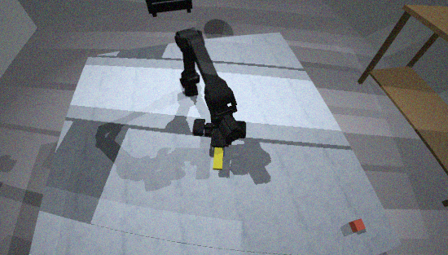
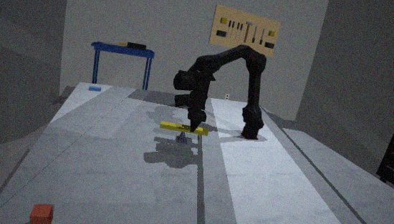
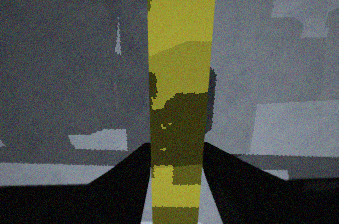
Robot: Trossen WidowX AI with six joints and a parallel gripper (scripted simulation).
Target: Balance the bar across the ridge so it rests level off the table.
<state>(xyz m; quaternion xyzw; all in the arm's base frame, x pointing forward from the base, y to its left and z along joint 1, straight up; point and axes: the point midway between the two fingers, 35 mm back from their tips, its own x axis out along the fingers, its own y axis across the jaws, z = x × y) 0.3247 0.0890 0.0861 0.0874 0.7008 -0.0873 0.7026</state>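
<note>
Now: gripper tip 3 cm short of the yellow bar and 1 cm to the left of it. The rest, counted from my gripper tip: blue block (42 cm ahead, 59 cm to the right, 4 cm below); then red cube (42 cm ahead, 41 cm to the left, 4 cm below).
</note>
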